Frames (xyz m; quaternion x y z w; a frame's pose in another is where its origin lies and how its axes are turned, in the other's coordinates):
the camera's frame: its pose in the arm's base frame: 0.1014 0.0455 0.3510 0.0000 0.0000 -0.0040 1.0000
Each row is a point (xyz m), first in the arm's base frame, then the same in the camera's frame.
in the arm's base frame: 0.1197 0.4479 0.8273
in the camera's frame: 0.0151 0.4025 0.4763
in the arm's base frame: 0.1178 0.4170 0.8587
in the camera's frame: 0.0134 0.3716 0.5077
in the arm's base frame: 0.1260 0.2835 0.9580
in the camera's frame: 0.0227 0.2382 0.6070
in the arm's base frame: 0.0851 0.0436 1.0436
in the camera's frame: -0.0163 -0.0020 0.6926
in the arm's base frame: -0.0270 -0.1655 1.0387
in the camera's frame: -0.1267 -0.2120 0.6877
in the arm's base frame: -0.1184 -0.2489 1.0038
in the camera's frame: -0.2174 -0.2961 0.6528
